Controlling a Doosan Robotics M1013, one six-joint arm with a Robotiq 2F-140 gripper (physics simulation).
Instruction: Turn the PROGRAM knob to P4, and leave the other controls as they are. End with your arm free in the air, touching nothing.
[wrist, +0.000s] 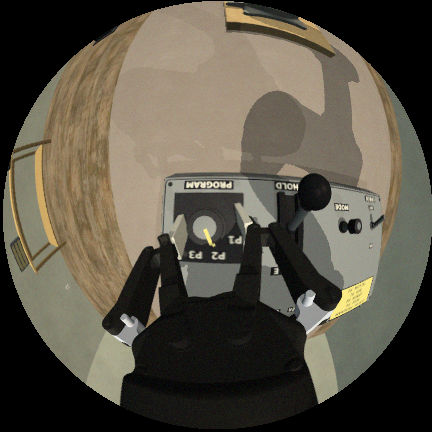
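The PROGRAM knob is a round grey knob with a yellow pointer line, on a black square plate at the panel's upper left in the wrist view. Its pointer is directed at the P2 label. P3 and P1 also show; P4 is hidden behind the left finger. My gripper is partly open, with its two pale pads on either side of the knob. A gap shows between each pad and the knob.
The HOLD lever with a black ball stands close to the right finger. The MODE knob, a small toggle switch and a yellow label are farther right on the grey panel. A wooden board lies at the top.
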